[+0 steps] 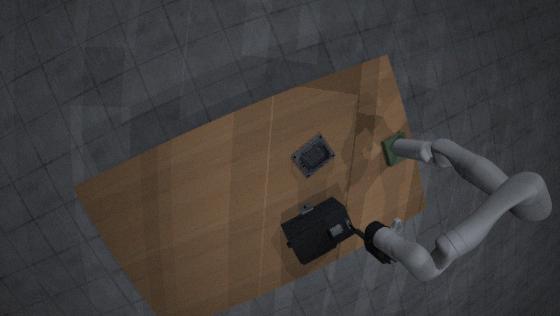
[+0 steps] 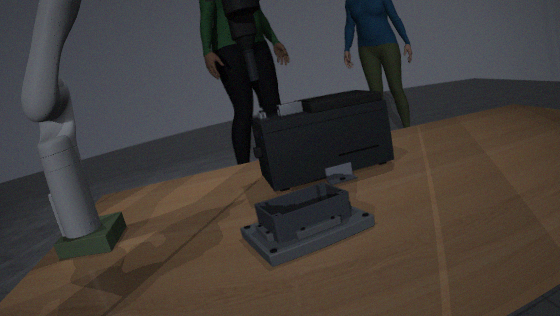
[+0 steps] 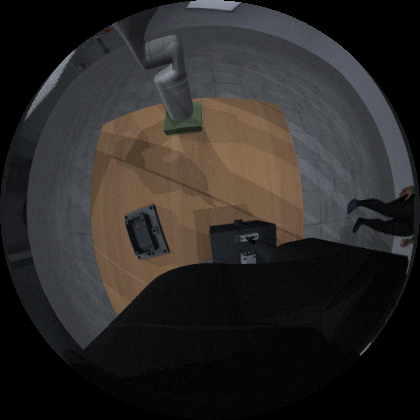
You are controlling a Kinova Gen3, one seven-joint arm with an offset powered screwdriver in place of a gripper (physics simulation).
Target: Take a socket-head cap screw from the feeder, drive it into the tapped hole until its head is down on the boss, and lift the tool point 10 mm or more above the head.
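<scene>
The dark screw feeder (image 1: 312, 232) (image 2: 325, 142) (image 3: 222, 242) stands on the table, with a small silver pick-up part (image 1: 348, 223) (image 2: 262, 114) (image 3: 243, 238) at one end of its top. My screwdriver (image 1: 352, 227) (image 2: 252, 67) (image 3: 252, 241) points down at that end, its tip at or just above the pick-up part. The tool has no fingers. Whether a screw sits on the bit is too small and dark to tell. The grey housing (image 1: 313, 155) (image 2: 310, 216) (image 3: 143, 232), an open box on a flanged plate, lies apart from the feeder. Which of its holes is the tapped one is unclear.
A small grey bracket (image 1: 305, 209) (image 2: 340, 176) stands beside the feeder, on the housing's side. The arm's base stands on a green block (image 1: 389, 155) (image 2: 85, 247) (image 3: 183, 128) at the table edge. Two people, in green (image 2: 217, 30) and blue (image 2: 370, 25), stand beyond the table.
</scene>
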